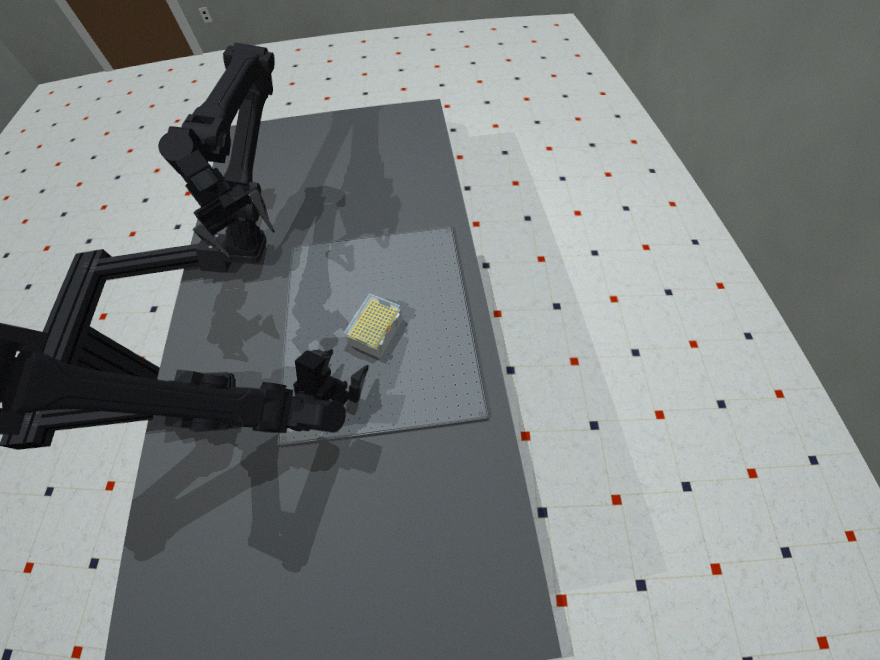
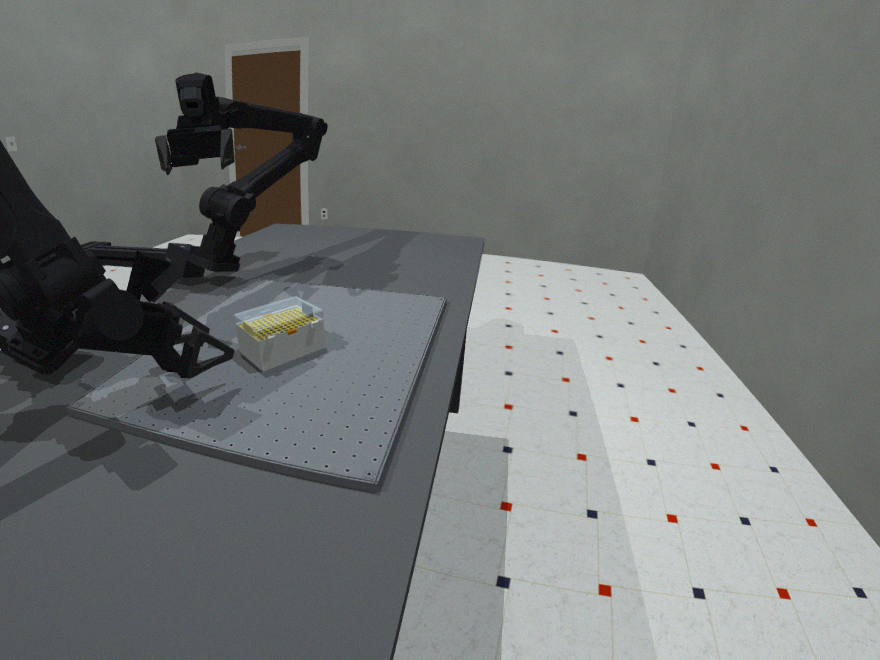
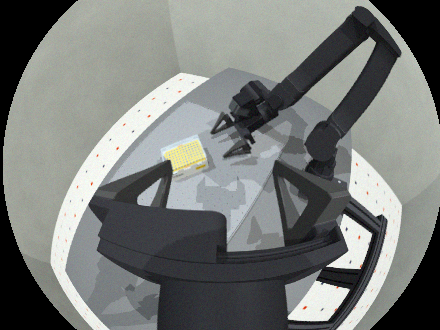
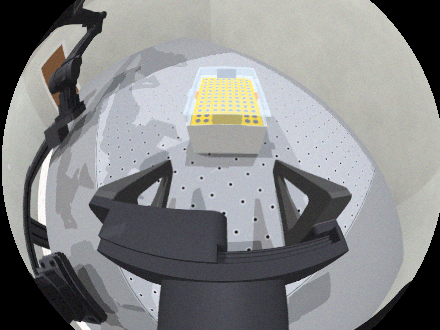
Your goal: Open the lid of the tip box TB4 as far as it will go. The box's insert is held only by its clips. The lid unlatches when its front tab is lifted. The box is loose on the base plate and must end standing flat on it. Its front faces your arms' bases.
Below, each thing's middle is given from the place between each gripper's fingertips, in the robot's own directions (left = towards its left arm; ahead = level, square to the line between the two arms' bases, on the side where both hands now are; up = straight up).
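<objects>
Counting from my right hand (image 2: 220, 342), there's the clear lid (image 2: 275, 318), 10 mm above it, 60 mm ahead of it and 100 mm to the left of it. The tip box TB4 (image 2: 271, 352) is 10 mm below that same right hand, 60 mm ahead of it and 100 mm to the left of it.
From my left hand, the tip box TB4 is 250 mm below, 60 mm to the right and 200 mm ahead. As for the clear lid, my left gripper (image 2: 194, 168) is 240 mm above it, 60 mm to the left of it and 200 mm short of it.
</objects>
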